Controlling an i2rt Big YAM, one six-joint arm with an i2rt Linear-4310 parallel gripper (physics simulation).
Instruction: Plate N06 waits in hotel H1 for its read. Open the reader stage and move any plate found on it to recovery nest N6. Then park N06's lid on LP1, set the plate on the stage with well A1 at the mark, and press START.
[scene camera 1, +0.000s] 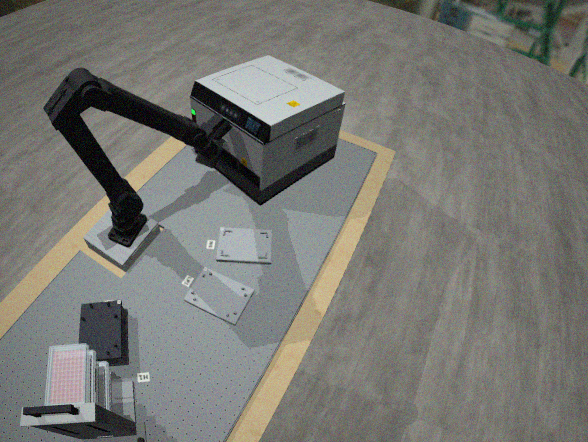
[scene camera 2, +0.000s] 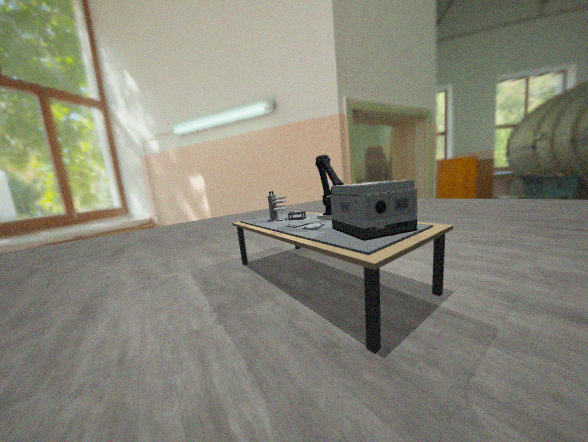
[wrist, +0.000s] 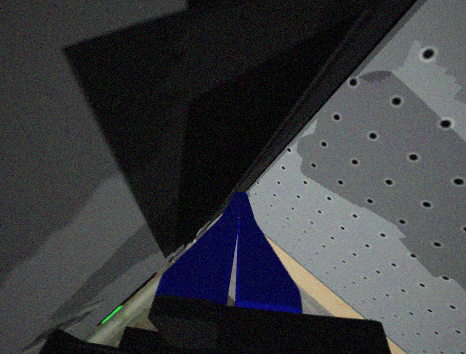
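Where they show: gripper, fingertip midpoint: (scene camera 1: 215, 156) (wrist: 240, 198); arm's base, link origin: (scene camera 1: 128, 228) (scene camera 2: 330, 214).
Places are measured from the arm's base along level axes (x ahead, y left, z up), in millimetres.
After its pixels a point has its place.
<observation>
The reader (scene camera 1: 300, 135) {y 417, x 426, z 177 mm} (scene camera 2: 375, 205) {y 663, x 459, z 153 mm} stands at the table's far end; no stage shows outside it in scene camera 1, and its lower front is partly behind my arm. My gripper (wrist: 240, 198) {y 373, x 143, z 37 mm} is shut and empty, its blue fingertips together beside the reader's dark lower front. Hotel H1 (scene camera 1: 115, 423) {y -517, x 307, z 107 mm} (scene camera 2: 272, 207) {y -508, x 280, z 98 mm} stands at the near left, holding stacked plates; the top one, a pink-welled plate (scene camera 1: 67, 376) {y -479, x 209, z 194 mm}, shows its grid. Which is N06 cannot be told. Nest N6 (scene camera 1: 244, 246) {y 91, x 365, z -26 mm} is a bare pale plate with corner brackets. LP1 (scene camera 1: 220, 296) {y -91, x 363, z -28 mm} is a bare pale pad with pegs. START and the A1 mark are not legible.
A dark block (scene camera 1: 101, 330) {y -330, x 123, z 22 mm} with pegs on top stands beside the hotel. The arm's base (scene camera 1: 122, 255) {y -90, x 35, z -7 mm} sits at the table's left edge. A green light (scene camera 1: 193, 112) {y 440, x 26, z 159 mm} (wrist: 112, 315) {y 440, x 26, z 161 mm} glows on the reader's front. The perforated mat (scene camera 1: 170, 330) {y -235, x 273, z -38 mm} (wrist: 350, 240) {y 308, x 55, z -38 mm} has a wooden border (scene camera 1: 320, 295) {y 20, x 623, z -51 mm}.
</observation>
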